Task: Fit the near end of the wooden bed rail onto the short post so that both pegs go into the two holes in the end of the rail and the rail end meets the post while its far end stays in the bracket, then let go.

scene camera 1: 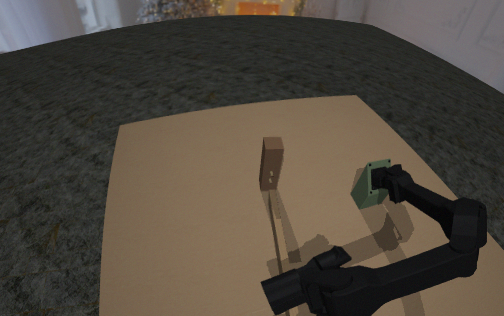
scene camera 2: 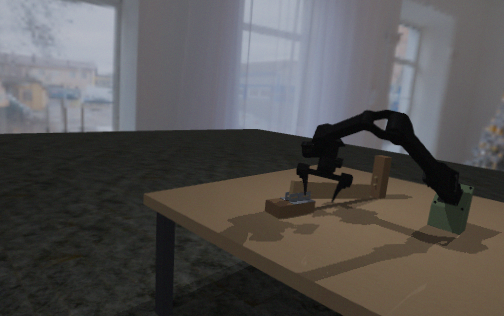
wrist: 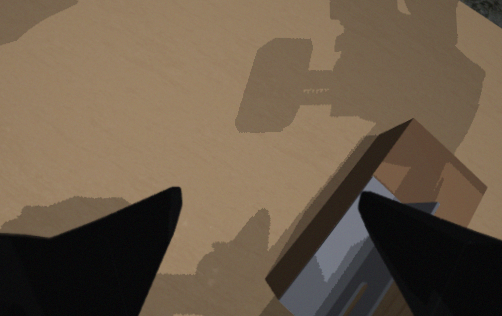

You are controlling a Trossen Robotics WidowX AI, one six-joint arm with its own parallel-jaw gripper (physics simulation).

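Places are measured from the arm's base along level axes (x ahead, y left, z up), in millimetres.
Where they show: gripper, fingertip midpoint: (scene camera 2: 318,198) (wrist: 271,197); arm's base, origin of the base link: (scene camera 1: 378,178) (scene camera 2: 450,195).
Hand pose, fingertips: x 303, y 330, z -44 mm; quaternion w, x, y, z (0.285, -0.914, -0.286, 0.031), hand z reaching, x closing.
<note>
Things, the pixels of their top centre, and the offset from my fingertips. "pt": a spot on its surface instead. Level surfaces: height alone.
- short wooden post, surface spot: (scene camera 1: 271,162) pt dy -443, dx +21, dz +61 mm
- brown block, middle of its top: (wrist: 399,236) (scene camera 2: 290,200) dy +32, dx +89, dz -28 mm
- table, its level: dz -68 mm
The short wooden post (scene camera 1: 271,162) (scene camera 2: 381,175) stands upright, its two pegs showing on the side facing the rail. The wooden rail (scene camera 1: 274,230) (scene camera 2: 357,191) runs from low beside the post toward the bracket; whether its end touches the post or takes the pegs cannot be told. The grey metal bracket (scene camera 2: 299,196) (wrist: 345,242) sits on a brown block (scene camera 2: 290,207) (wrist: 425,142); the rail's far end is partly hidden there. My gripper (scene camera 2: 320,197) (wrist: 271,197) is open and empty, one fingertip over the bracket, the other off to its side. Its fingertips are hidden in scene camera 1.
The green arm base (scene camera 1: 362,195) (scene camera 2: 445,215) stands on the table (scene camera 1: 175,175) (scene camera 2: 240,210), to the right of the post. The arm reaches from it over the table toward the bracket. Arm shadows lie across the table top. The table's edge is near the brown block.
</note>
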